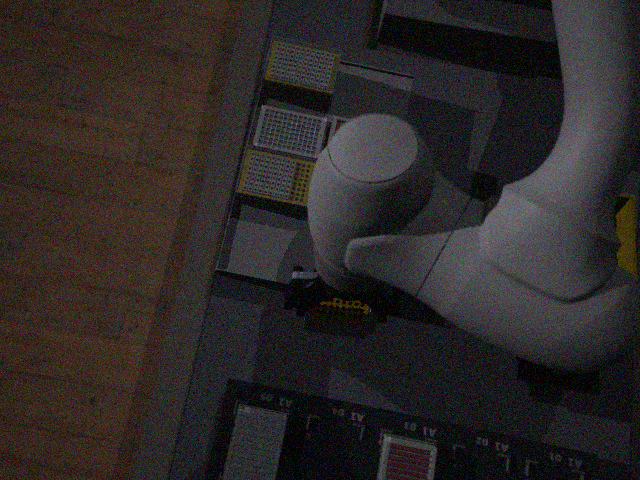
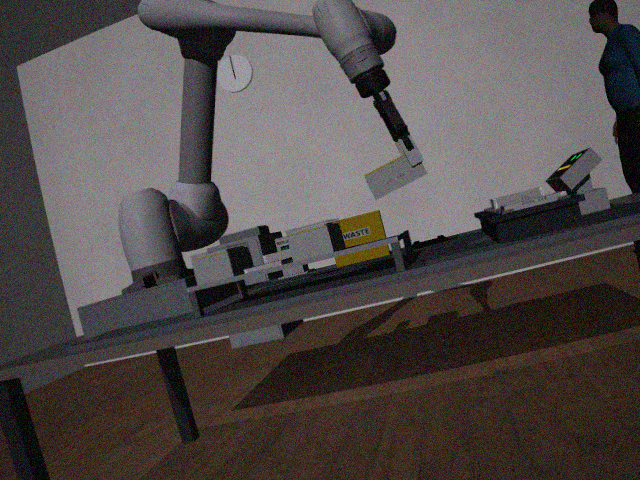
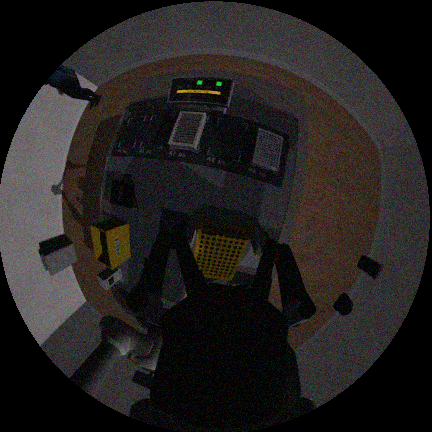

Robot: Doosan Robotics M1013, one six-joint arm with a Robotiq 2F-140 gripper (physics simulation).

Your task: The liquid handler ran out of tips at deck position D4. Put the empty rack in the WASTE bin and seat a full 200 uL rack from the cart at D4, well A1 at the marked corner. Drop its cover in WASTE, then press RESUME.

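Places are measured from the arm's base along level axes (x ahead, y left, z up), in millimetres.
Pixels of known places: gripper, between the fingertips: (image 1: 338,322) (image 2: 416,164) (image 3: 224,219); arm's base, origin of its link: (image 2: 162,283).
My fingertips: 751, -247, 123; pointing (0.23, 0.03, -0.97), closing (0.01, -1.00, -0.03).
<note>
Ahead of a thing's pixels: the offset from my fingertips to its top centre, as dx, dy, dz. "*": to the spot under its first point.
My gripper (image 1: 338,304) (image 2: 412,153) (image 3: 224,219) is shut on the yellow empty rack {-51, +4, +37} (image 1: 343,314) (image 2: 395,178) (image 3: 219,256). It holds the rack tilted, high above the bench, between the cart (image 1: 258,242) and the deck. The yellow WASTE bin {-186, +443, -70} (image 1: 626,232) (image 2: 361,227) (image 3: 119,245) stands apart from it. Deck position D4 {* +170, +16, -149} (image 1: 333,431) (image 3: 225,142) is bare. On the cart, a yellow rack {-461, -87, -74} (image 1: 302,66) looks full; another yellow rack {-247, -114, -74} (image 1: 273,176) has empty columns. A white-framed rack {-354, -101, -131} (image 1: 290,130) lies between them. Covers cannot be made out. The screen {* +359, +34, -85} (image 2: 572,164) (image 3: 201,93) shows two green lamps and a yellow bar; RESUME is unreadable.
A red-filled rack {+235, +135, -118} (image 1: 408,459) (image 3: 188,130) sits at D3 and a grey-white rack {+204, -111, -135} (image 1: 255,439) (image 3: 268,149) at D5, either side of D4. The arm hides part of the cart. A person (image 2: 621,72) (image 3: 70,82) stands beyond the bench.
</note>
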